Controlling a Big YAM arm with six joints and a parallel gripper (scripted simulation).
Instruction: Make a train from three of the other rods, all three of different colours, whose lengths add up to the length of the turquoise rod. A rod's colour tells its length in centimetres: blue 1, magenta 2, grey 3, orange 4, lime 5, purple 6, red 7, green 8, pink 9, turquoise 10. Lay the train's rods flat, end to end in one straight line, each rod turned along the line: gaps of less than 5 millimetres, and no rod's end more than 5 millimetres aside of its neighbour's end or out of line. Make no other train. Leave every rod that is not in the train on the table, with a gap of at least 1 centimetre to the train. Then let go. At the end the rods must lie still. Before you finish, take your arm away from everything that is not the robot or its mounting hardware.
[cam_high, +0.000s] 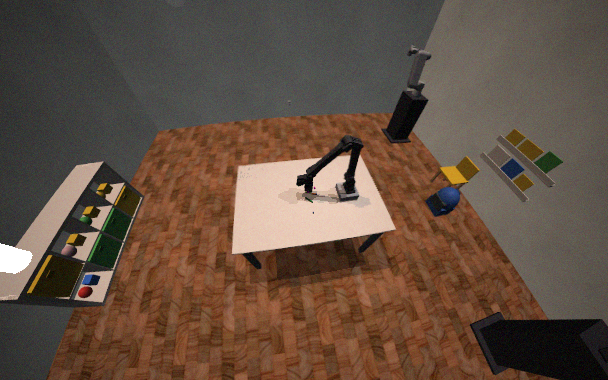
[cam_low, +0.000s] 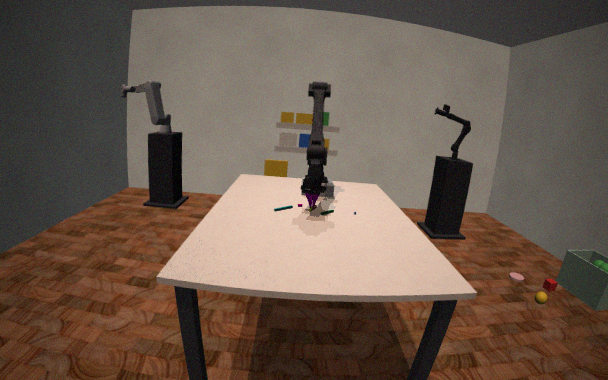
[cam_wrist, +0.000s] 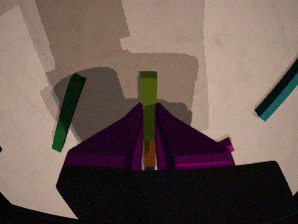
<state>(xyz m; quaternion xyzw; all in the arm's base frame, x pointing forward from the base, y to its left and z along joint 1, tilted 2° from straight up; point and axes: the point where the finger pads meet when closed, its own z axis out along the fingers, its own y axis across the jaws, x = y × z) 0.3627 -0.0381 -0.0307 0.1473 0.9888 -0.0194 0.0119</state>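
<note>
Right now the lime rod is 1 cm below my hand. From my hand the other things lie so: magenta rod: 7 cm behind, 5 cm to the right, 2 cm below; then orange rod: 5 cm behind, 1 cm to the left, 2 cm below; then green rod: 1 cm ahead, 7 cm to the left, 2 cm below.
</note>
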